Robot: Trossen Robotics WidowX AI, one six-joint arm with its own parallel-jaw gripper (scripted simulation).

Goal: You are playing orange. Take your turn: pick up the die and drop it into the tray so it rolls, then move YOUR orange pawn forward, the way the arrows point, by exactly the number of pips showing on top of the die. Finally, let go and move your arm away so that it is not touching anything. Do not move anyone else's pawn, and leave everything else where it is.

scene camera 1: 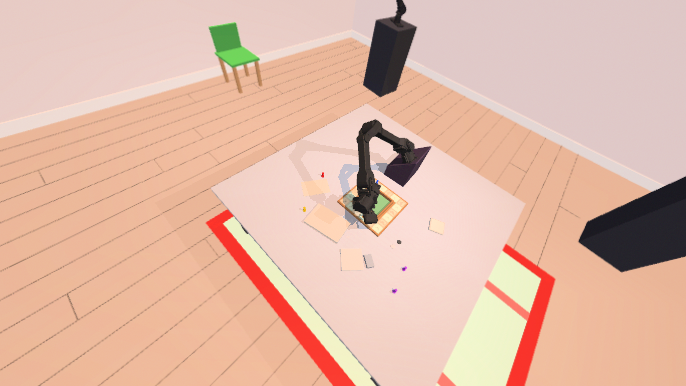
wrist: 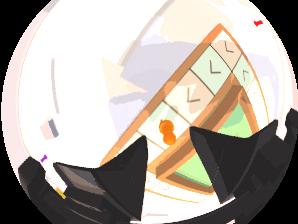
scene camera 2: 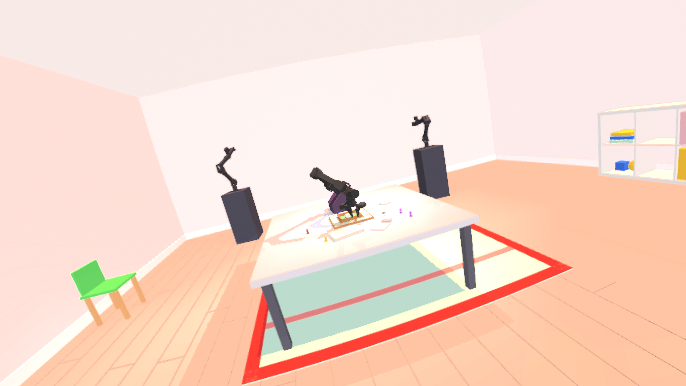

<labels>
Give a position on a green tray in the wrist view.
At 236, 125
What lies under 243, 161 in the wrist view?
The gripper.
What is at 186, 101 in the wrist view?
A game board.
</labels>
